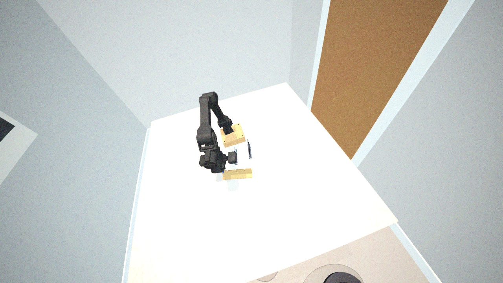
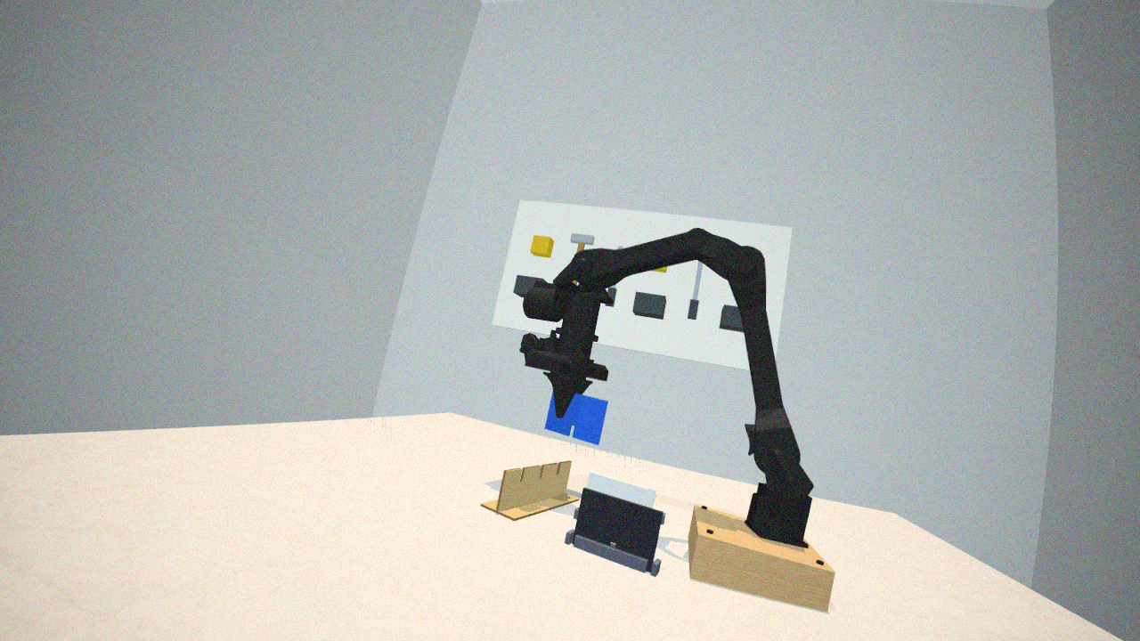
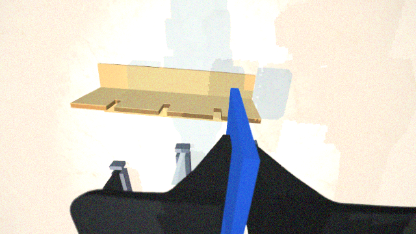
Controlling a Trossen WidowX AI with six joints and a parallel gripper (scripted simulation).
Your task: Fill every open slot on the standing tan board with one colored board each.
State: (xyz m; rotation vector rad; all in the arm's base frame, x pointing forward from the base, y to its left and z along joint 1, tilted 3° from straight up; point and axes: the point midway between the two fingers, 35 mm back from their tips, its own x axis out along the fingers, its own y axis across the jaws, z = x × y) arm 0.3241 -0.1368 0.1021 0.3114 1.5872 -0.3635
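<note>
My gripper tip is now 1 cm short of the tan board, 6 cm to the right of it and 10 cm above it. The rest, counted from my gripper tip: blue board (2 cm behind, 1 cm to the left); black board (11 cm behind, 20 cm to the left, 10 cm below).
</note>
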